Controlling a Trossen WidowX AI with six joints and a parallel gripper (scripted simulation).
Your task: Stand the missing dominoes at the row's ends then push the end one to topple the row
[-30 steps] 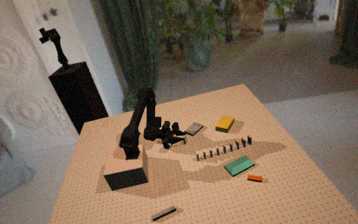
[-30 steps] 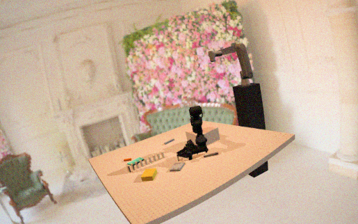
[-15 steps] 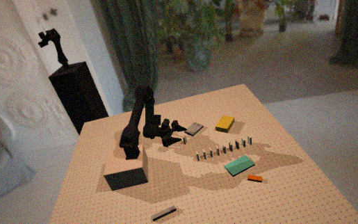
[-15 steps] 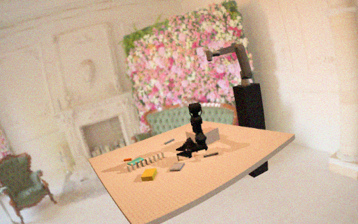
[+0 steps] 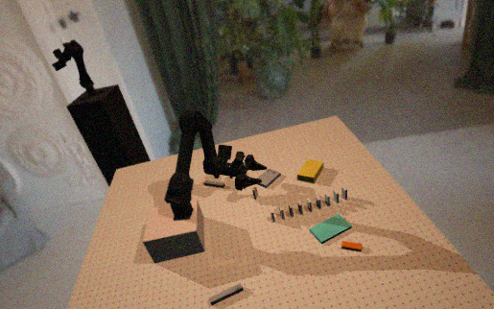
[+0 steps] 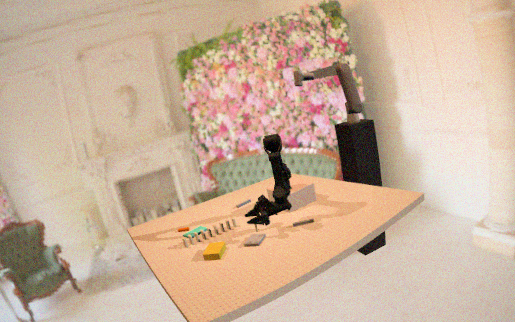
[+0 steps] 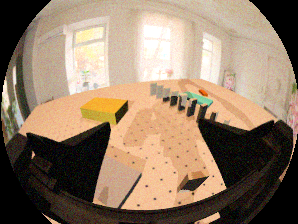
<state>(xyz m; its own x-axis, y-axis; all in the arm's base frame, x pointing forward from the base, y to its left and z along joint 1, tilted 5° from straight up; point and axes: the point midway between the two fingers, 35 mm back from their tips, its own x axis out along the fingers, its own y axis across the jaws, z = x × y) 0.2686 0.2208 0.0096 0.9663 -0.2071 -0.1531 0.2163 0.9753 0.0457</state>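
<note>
Right now my gripper tip is 80 mm to the right of the grey plate and 80 mm above it. Also, from my gripper tip: orange block 290 mm ahead, 340 mm to the right, 80 mm below; yellow block 200 mm ahead, 80 mm to the left, 70 mm below; teal tile 230 mm ahead, 250 mm to the right, 80 mm below.
</note>
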